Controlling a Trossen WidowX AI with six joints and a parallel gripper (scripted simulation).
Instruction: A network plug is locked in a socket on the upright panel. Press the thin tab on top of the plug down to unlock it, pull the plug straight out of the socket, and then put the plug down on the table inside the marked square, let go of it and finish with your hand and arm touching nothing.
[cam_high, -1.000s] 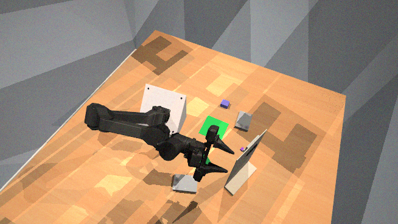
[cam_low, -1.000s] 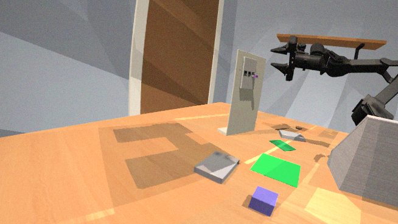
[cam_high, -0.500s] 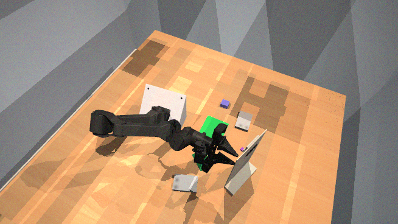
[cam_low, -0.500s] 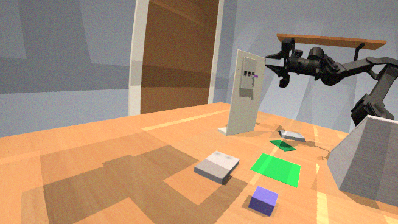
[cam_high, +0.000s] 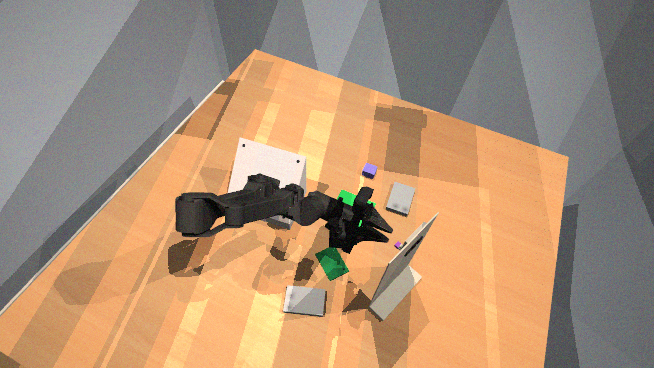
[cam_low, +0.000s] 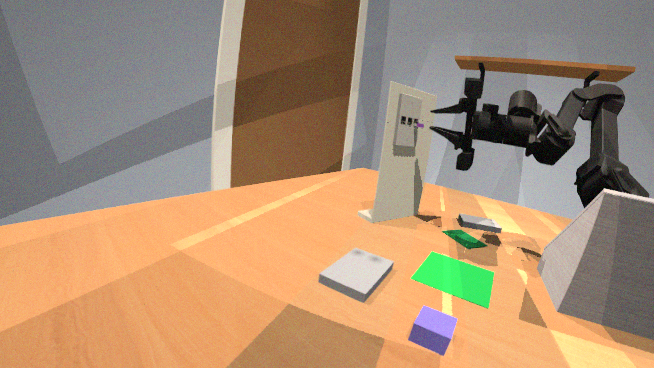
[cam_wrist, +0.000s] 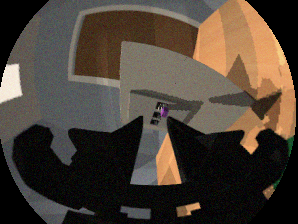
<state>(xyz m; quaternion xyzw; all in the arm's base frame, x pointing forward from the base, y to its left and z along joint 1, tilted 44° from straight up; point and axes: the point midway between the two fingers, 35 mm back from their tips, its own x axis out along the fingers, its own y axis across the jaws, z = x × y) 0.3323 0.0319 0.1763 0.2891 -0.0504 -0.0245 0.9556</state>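
Right now my gripper tip is 3 cm short of the network plug, 1 cm to the left of it and 1 cm above it. Also, from my gripper tip: bright green square (12 cm behind, 18 cm to the left, 25 cm below); then grey socket panel (6 cm ahead, 1 cm to the right, 10 cm below).
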